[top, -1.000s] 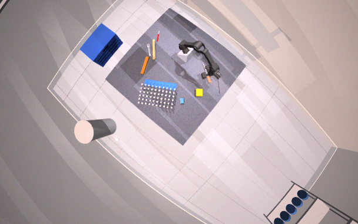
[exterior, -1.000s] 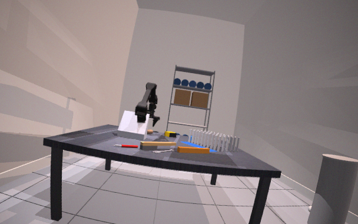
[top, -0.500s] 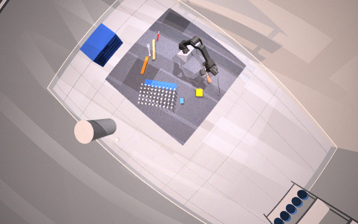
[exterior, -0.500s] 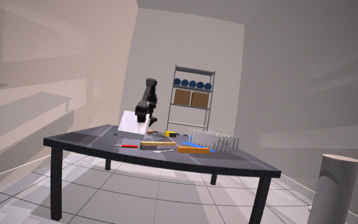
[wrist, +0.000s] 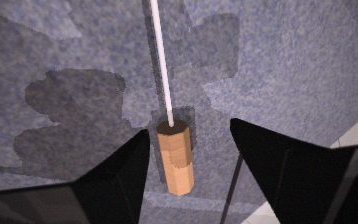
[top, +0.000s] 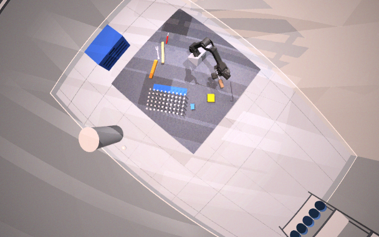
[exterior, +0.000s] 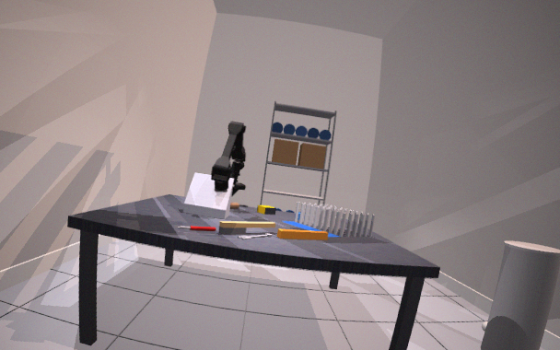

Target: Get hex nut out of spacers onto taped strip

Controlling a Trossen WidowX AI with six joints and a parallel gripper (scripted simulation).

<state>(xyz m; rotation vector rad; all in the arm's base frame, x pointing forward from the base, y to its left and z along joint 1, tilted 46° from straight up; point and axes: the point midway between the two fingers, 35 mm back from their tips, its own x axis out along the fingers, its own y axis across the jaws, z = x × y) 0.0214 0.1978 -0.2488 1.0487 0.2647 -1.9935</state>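
The hook tool is 70 mm below my gripper tip, 30 mm to the right of it and 20 mm behind it. From my gripper tip the other things lie so: blue block: 450 mm ahead, 60 mm below, 50 mm to the right; yellow block: 250 mm ahead, 60 mm to the left, 60 mm below; blue taped strip: 440 mm ahead, 370 mm to the right, 80 mm below.
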